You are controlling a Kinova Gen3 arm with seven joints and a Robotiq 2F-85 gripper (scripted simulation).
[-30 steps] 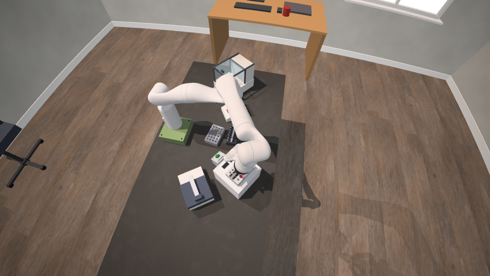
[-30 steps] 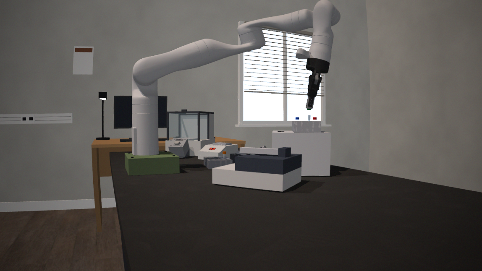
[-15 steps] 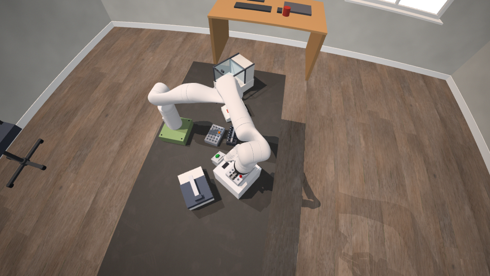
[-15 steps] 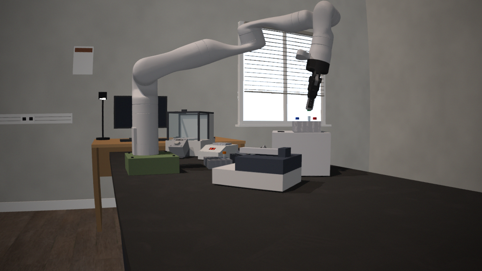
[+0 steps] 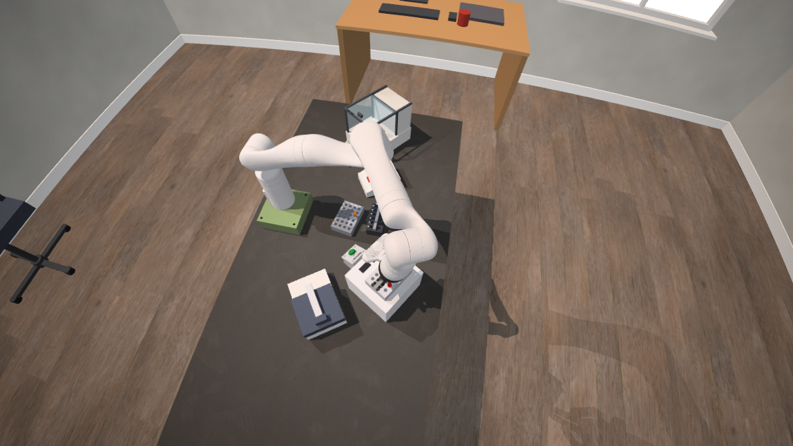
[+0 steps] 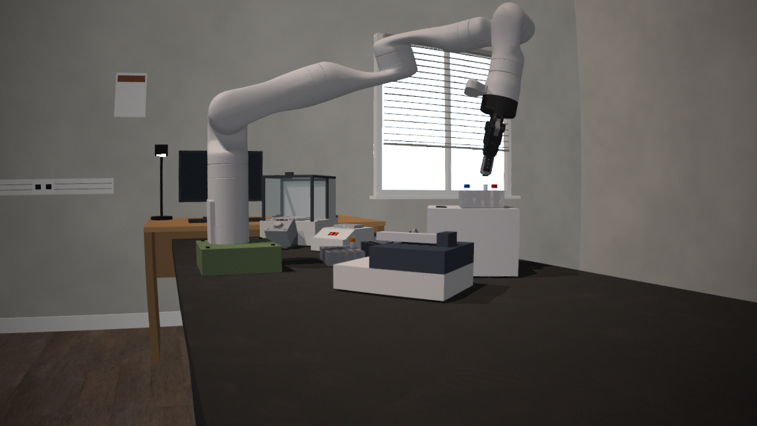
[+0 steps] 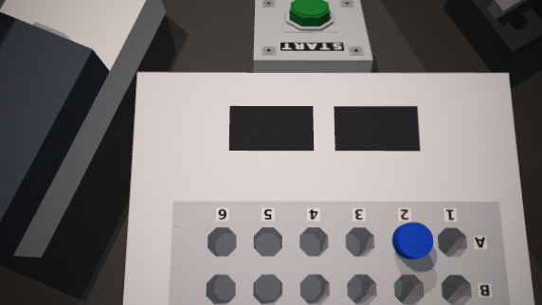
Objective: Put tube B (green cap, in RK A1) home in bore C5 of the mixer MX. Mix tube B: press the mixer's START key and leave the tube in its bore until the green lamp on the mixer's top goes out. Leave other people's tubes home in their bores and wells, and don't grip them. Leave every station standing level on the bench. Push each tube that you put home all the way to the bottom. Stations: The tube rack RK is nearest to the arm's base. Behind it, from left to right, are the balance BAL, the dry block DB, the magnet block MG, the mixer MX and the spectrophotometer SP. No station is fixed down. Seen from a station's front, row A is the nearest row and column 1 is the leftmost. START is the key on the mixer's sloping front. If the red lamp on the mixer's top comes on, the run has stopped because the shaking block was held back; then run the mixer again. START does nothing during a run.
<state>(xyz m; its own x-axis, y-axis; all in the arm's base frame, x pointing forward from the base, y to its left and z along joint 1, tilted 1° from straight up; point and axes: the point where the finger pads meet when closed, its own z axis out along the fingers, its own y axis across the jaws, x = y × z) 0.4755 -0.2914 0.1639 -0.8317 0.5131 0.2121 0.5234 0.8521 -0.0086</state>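
The red-capped tube is 6 cm below my hand, 1 cm to the right of it and 1 cm ahead of it. The rest, counted from my hand: blue-capped tube (7 cm to the left, 6 cm below); green start key (15 cm below, 15 cm behind, 12 cm to the left); spectrophotometer SP (23 cm behind, 15 cm below, 7 cm to the right).
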